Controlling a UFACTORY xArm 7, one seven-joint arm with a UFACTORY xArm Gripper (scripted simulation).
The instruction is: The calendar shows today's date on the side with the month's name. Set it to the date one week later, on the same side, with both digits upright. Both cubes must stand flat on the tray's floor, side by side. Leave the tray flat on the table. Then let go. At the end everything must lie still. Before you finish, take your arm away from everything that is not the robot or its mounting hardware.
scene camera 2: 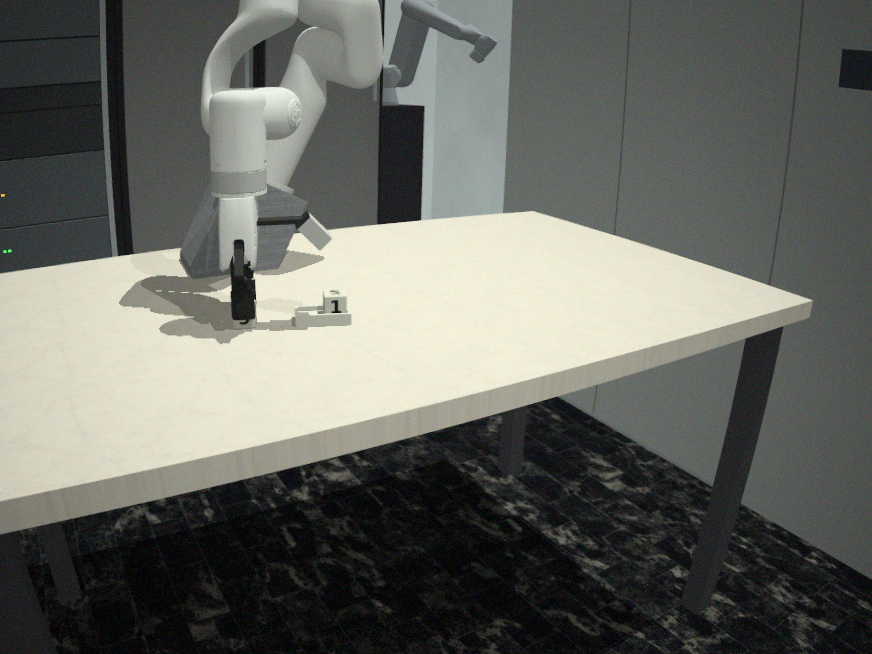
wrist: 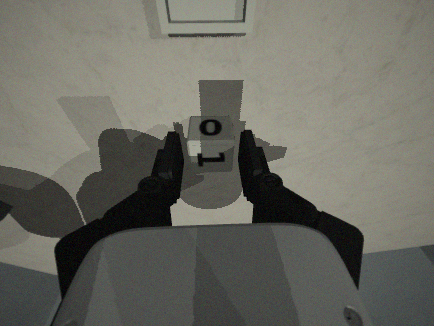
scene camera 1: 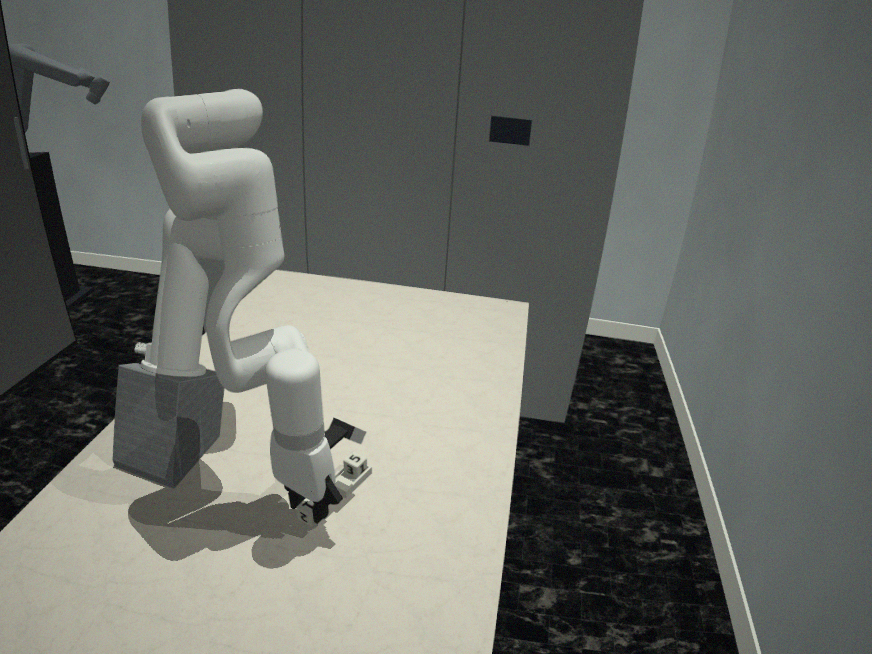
Path:
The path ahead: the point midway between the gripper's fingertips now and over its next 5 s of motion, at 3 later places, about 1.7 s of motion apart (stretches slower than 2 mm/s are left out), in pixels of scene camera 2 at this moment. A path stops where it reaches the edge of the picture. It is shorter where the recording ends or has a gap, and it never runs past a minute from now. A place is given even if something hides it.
My gripper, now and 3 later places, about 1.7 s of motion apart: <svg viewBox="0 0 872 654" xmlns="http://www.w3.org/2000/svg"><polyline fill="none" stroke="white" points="244,312 240,254 309,255 309,291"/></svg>

